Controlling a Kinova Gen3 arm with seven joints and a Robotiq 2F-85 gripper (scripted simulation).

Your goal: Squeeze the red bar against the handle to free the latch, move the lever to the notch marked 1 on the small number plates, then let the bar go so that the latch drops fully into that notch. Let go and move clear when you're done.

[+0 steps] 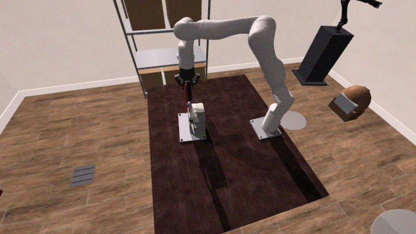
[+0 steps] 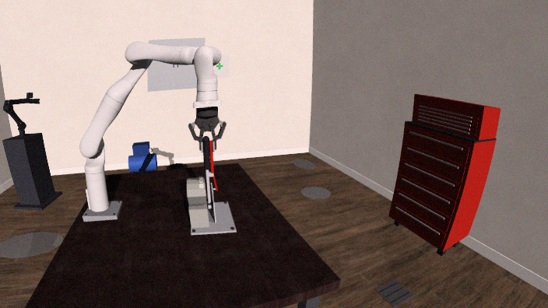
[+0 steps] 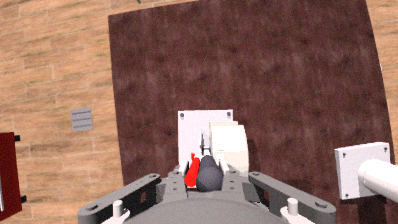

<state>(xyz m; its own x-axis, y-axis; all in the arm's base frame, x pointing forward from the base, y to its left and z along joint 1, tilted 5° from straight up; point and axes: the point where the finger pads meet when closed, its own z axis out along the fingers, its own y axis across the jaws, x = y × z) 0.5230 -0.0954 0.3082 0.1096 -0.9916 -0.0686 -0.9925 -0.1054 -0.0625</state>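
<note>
Right now my hand is 110 mm above the red bar, 20 mm to the right of it and 10 mm short of it.
</note>
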